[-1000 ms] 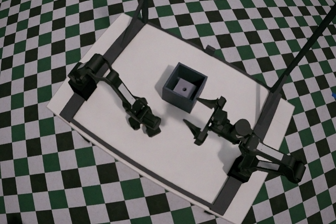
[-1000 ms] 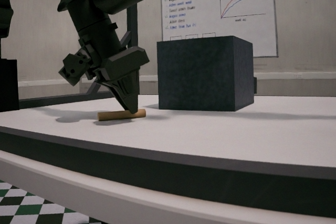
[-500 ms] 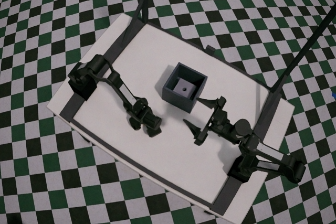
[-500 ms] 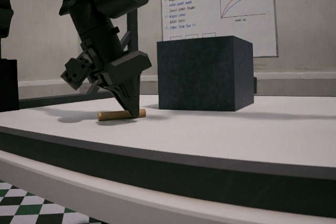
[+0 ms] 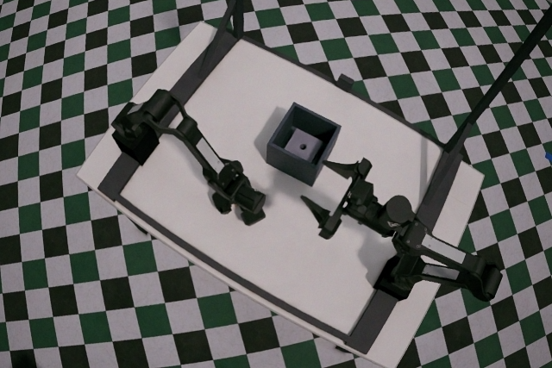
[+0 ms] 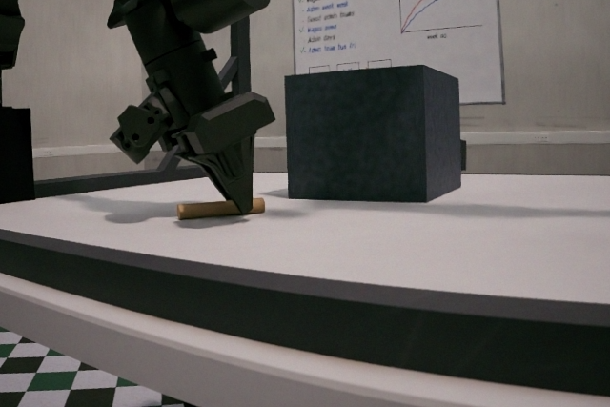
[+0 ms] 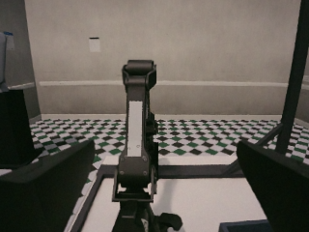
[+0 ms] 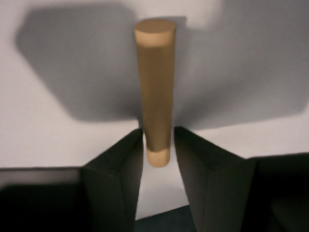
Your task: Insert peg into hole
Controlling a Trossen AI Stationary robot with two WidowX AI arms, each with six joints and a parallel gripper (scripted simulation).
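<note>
Now: right hand 30 mm above the tan peg and 10 mm short of it. From my right hand the other things lie so: dark border strip 230 mm ahead, 50 mm to the left, 30 mm below; pale plate 210 mm behind, 70 mm to the left, 10 mm above.
</note>
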